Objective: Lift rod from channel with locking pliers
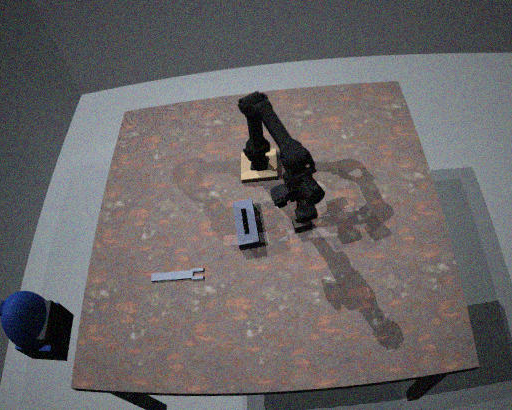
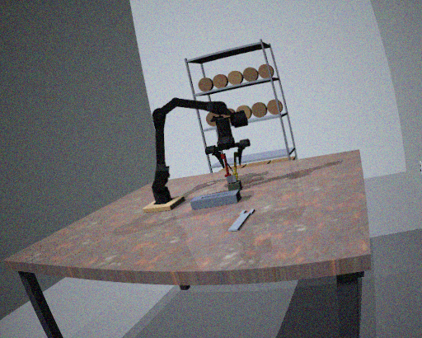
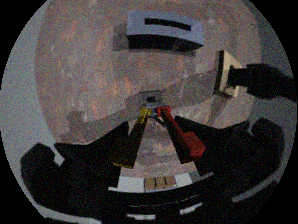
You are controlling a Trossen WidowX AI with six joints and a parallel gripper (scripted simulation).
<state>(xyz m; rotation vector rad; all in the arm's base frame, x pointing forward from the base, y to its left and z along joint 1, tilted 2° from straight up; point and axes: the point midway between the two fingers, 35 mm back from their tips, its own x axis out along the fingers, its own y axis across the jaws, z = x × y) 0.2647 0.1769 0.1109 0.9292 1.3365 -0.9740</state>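
Now: the grey channel block 190 mm to the right of my gripper tip and 80 mm below it. Round my gripper tip: flat grey forked bar 380 mm to the right, 200 mm ahead, 100 mm below; then small dark holster 90 mm below, 10 mm behind.
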